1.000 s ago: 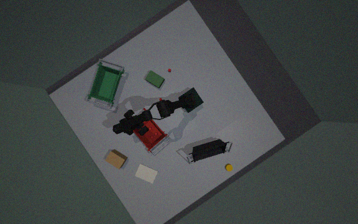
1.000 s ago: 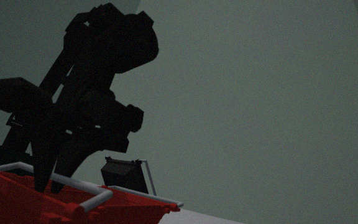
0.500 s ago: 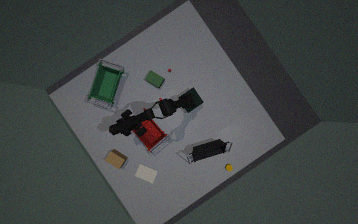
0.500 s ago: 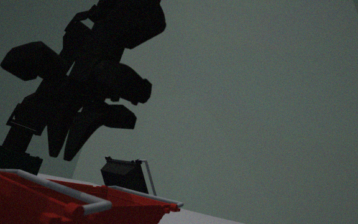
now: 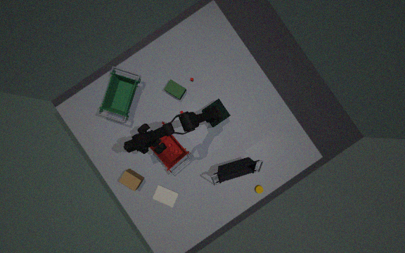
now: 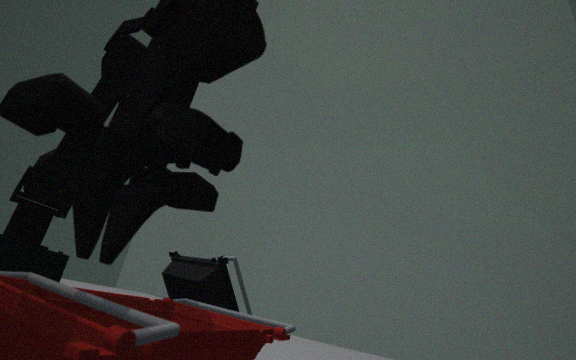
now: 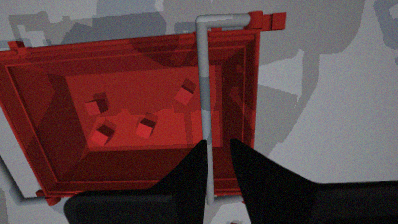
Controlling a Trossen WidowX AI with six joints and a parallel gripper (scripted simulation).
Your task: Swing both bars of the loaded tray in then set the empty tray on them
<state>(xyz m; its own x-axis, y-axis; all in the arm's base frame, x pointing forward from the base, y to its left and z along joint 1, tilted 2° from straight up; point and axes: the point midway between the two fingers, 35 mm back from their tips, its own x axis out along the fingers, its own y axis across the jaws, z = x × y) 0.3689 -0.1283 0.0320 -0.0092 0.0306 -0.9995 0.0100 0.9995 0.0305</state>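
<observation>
My gripper tip is 50 cm to the right of the black tray, 23 cm past it and 2 cm above it. The rest, counted from my gripper tip: white slab (32 cm to the left, 23 cm ahead, 9 cm below); tan box (31 cm ahead, 9 cm to the left, 6 cm below); green block (29 cm behind, 17 cm to the right, 7 cm below).
</observation>
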